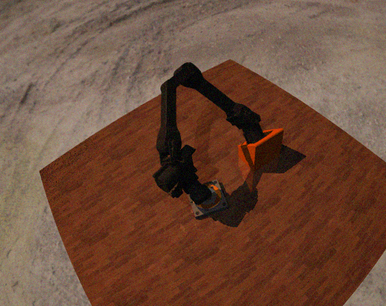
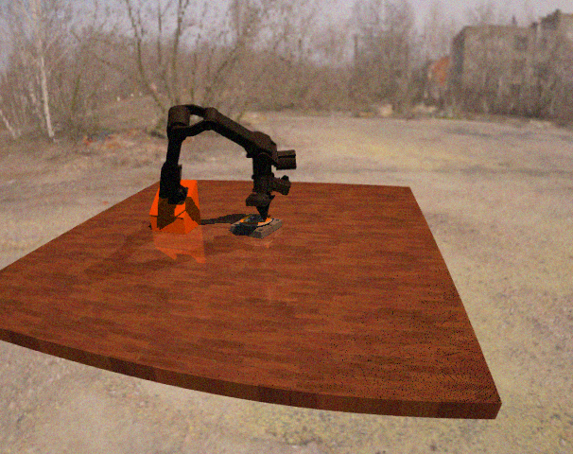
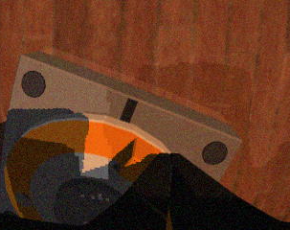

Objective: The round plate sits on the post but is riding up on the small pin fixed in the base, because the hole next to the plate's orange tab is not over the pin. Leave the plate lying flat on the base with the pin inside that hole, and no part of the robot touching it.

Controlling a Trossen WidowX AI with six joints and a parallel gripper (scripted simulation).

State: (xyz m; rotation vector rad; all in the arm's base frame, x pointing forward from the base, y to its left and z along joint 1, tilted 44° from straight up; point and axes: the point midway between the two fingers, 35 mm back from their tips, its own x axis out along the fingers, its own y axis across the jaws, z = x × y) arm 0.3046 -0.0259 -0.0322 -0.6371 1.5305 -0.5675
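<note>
Now: gripper tip 2 cm to the right of the round plate, 2 cm past it and 1 cm above it. The rest, counted from my gripper tip: square grey base: 4 cm behind, 3 cm to the left, 3 cm below.
</note>
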